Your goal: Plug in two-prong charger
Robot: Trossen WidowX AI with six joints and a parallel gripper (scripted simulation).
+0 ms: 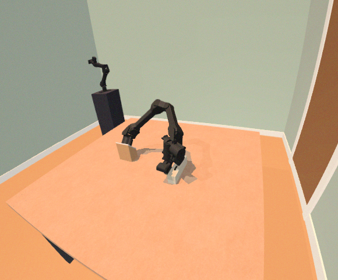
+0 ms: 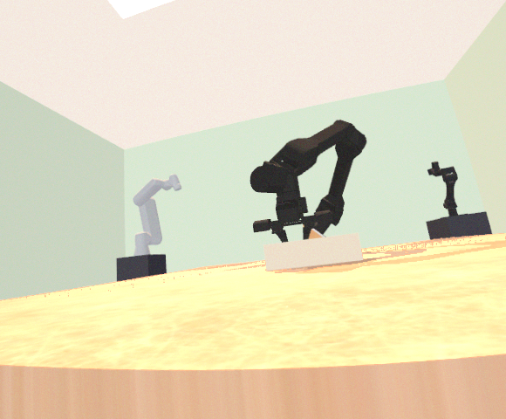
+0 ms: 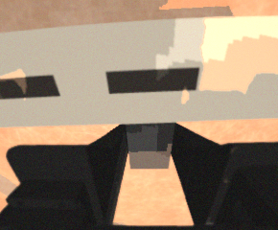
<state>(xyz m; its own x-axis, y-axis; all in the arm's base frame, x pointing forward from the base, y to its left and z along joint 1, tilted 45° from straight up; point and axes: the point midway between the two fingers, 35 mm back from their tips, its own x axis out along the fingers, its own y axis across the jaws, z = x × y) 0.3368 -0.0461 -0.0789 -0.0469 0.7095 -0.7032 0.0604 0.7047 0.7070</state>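
My gripper tip is now 2 cm short of the black charger and 1 cm below it.
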